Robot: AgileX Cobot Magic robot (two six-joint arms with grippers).
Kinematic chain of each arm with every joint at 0, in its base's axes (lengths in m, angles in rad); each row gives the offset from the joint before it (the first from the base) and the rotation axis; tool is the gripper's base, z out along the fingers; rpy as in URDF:
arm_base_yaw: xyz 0 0 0.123 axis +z
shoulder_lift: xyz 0 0 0 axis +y
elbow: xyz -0.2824 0 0.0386 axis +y
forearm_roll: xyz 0.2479 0 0.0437 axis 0.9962 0 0.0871
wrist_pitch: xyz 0 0 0 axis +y
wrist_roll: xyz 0.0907 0 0.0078 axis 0.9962 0 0.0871
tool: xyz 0 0 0 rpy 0 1.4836 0
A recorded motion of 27 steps. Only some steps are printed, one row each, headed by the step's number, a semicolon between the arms.
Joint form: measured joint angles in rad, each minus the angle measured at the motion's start. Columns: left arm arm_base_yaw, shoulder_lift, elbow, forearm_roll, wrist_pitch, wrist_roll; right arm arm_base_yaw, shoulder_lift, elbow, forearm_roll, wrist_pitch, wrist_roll.
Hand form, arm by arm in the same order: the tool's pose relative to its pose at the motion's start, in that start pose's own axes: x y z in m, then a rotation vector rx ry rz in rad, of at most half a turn. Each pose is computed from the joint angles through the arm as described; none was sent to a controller.
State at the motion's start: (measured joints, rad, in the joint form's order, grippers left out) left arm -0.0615 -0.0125 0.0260 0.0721 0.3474 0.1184; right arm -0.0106 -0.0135 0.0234 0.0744 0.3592 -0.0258
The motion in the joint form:
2: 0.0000 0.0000 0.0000 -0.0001 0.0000 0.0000; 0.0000 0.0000 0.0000 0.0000 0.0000 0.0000
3: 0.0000 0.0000 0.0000 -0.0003 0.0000 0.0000; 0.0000 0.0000 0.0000 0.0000 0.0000 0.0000
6: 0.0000 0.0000 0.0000 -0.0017 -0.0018 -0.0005; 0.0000 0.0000 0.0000 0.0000 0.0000 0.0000
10: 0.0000 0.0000 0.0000 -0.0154 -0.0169 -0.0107; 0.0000 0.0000 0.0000 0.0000 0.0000 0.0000
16: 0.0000 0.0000 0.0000 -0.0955 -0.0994 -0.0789; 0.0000 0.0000 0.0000 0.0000 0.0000 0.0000
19: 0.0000 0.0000 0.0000 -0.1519 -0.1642 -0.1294; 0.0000 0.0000 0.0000 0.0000 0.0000 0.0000
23: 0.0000 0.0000 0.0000 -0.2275 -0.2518 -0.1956; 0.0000 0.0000 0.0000 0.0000 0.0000 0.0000
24: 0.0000 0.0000 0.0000 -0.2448 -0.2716 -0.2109; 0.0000 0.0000 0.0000 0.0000 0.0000 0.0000
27: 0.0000 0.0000 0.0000 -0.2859 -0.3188 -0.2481; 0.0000 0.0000 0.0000 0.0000 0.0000 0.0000
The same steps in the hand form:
2: 0.0000 0.0000 0.0000 0.0000 0.0000 -0.0001; 0.0000 0.0000 0.0000 0.0000 0.0000 0.0000
3: 0.0000 0.0000 0.0000 0.0001 0.0000 -0.0003; 0.0000 0.0000 0.0000 0.0000 0.0000 0.0000
6: -0.0002 0.0000 0.0000 0.0004 -0.0019 -0.0021; 0.0000 0.0000 0.0000 0.0000 0.0000 0.0000
10: -0.0016 -0.0003 0.0000 0.0032 -0.0174 -0.0252; 0.0000 0.0000 0.0000 0.0000 0.0000 0.0000
16: -0.0093 -0.0010 -0.0005 0.0201 -0.1013 -0.1702; 0.0000 0.0000 0.0000 0.0000 0.0000 0.0000
19: -0.0153 -0.0007 -0.0013 0.0311 -0.1662 -0.2758; 0.0000 0.0000 0.0000 0.0000 0.0000 0.0000
23: -0.0230 0.0007 -0.0029 0.0452 -0.2530 -0.4171; 0.0000 0.0000 0.0000 0.0000 0.0000 0.0000
24: -0.0247 0.0012 -0.0034 0.0484 -0.2725 -0.4496; 0.0000 0.0000 0.0000 0.0000 0.0000 0.0000
27: -0.0285 0.0026 -0.0046 0.0559 -0.3190 -0.5280; 0.0000 0.0000 0.0000 0.0000 0.0000 0.0000

